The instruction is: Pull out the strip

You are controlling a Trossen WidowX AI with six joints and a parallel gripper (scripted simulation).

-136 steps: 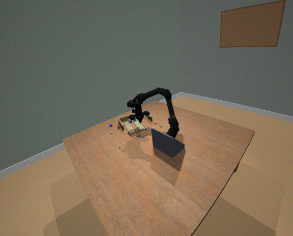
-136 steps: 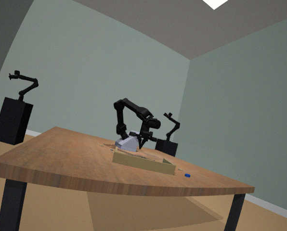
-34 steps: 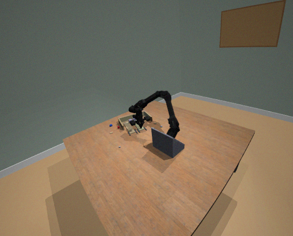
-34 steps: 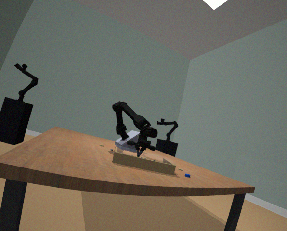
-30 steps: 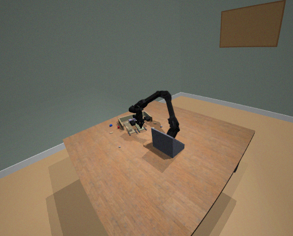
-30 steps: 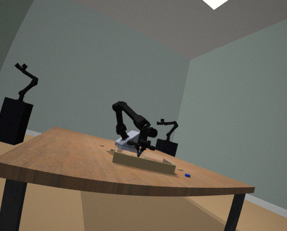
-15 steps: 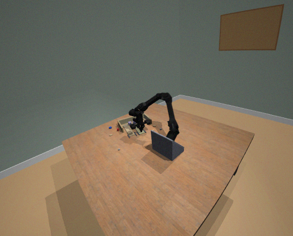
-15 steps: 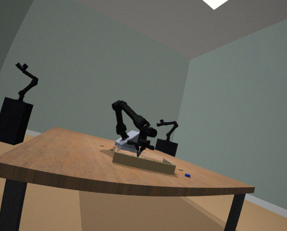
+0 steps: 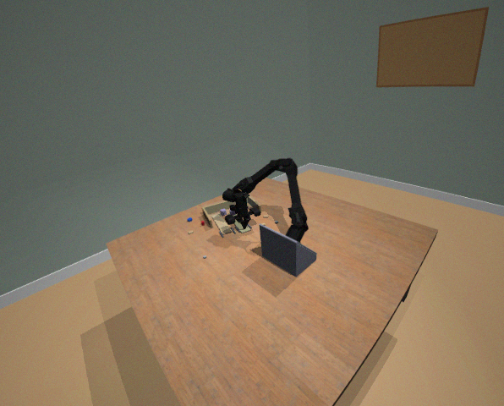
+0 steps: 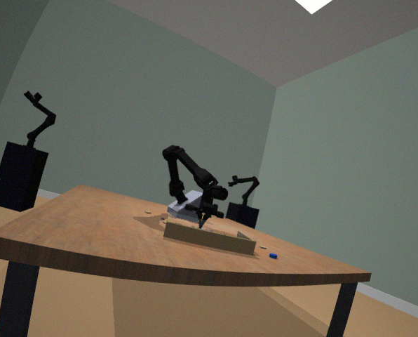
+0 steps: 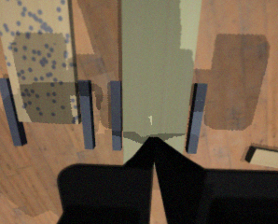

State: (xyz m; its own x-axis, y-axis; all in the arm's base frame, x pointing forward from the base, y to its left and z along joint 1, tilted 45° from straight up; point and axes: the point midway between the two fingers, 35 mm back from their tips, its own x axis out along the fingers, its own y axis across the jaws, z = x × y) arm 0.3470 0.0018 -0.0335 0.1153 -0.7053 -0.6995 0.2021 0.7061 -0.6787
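My gripper tip is 30 mm past the small tan block and 100 mm to the left of it. The rest, counted from my gripper tip: red piece (220 mm ahead, 150 mm to the left, 10 mm above); small blue piece (330 mm ahead, 190 mm to the left).
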